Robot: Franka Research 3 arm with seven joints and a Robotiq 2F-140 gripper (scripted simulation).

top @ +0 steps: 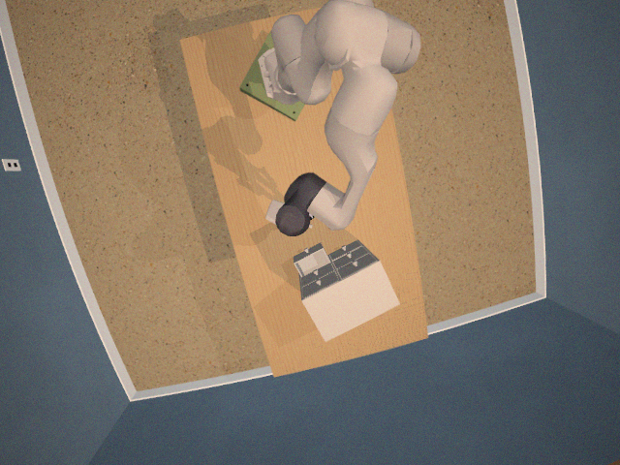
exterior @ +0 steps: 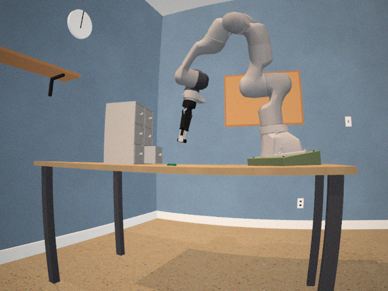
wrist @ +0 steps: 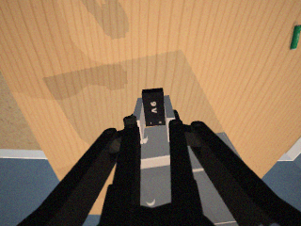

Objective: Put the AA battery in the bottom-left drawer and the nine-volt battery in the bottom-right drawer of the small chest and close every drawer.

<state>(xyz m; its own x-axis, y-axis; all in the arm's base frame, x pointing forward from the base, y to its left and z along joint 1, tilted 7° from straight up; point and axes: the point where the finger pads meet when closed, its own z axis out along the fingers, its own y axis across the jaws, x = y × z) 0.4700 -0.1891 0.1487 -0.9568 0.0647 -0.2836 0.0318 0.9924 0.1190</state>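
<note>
Right now my hand is 1 cm short of the black nine-volt battery and 2 cm above it. From my hand the other things lie so: red AA battery (30 cm ahead, 8 cm to the left, 14 cm below); then green AA battery (2 cm behind, 29 cm to the left, 15 cm below).
</note>
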